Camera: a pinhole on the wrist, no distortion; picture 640 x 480 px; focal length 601.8 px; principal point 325.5 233.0 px. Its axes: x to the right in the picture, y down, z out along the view. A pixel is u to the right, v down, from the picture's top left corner.
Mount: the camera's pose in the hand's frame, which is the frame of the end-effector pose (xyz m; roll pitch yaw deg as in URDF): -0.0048 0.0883 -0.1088 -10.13 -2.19 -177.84
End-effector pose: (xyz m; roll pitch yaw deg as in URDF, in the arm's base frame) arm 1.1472 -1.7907 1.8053 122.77 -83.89 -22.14
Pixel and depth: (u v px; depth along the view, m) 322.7 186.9 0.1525
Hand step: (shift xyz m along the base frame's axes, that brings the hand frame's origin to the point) -0.0636 -0.0562 0.0063
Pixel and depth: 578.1 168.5 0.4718
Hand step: 0.0022 -0.3666 -0.1993
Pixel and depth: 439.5 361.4 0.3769
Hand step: 0.0978 -0.2326 -0.0764
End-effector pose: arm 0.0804 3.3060 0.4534 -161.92 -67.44 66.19
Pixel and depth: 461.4 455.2 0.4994
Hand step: -0.1707 0.3199 -0.1901
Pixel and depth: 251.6 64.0 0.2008
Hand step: 0.1192 0.0868 -0.0238
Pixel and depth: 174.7 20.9 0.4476
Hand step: 0.2112 0.3518 -0.0368
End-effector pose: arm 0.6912 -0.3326 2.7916 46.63 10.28 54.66
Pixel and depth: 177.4 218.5 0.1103
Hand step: -0.0204 0.0586 0.0466
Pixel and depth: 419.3 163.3 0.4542
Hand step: 0.1716 -0.1286 0.2883
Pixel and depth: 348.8 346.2 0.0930
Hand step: -0.0421 0.0310 0.0261
